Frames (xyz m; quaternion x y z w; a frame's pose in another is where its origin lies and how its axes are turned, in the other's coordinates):
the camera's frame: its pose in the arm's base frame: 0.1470 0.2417 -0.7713 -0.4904 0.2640 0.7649 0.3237
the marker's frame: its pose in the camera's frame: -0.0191 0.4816 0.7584 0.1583 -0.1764 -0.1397 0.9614
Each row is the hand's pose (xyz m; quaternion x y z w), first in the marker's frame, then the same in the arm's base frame.
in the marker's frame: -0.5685 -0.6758 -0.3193 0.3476 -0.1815 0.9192 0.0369
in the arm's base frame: 0.1786 0.0748 -0.2261 -0.5391 -0.4623 -0.4974 0.4982
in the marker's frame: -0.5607 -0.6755 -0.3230 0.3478 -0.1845 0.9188 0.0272
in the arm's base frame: 0.1775 0.0770 -0.2344 -0.5445 -0.4583 -0.4910 0.5024
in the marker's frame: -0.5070 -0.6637 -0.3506 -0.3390 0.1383 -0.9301 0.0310
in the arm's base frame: 0.1608 0.0880 -0.2926 -0.5273 -0.4660 -0.4416 0.5566
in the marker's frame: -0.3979 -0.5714 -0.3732 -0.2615 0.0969 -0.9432 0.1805
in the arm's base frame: 0.0547 0.1147 -0.3872 -0.5063 -0.3985 -0.3448 0.6826
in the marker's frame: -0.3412 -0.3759 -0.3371 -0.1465 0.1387 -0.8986 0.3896
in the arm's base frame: -0.1514 0.1204 -0.4020 -0.5309 -0.2248 -0.2091 0.7898
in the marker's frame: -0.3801 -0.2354 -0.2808 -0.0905 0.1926 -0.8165 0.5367
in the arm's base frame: -0.2895 0.0955 -0.3330 -0.5671 -0.0913 -0.0878 0.8139
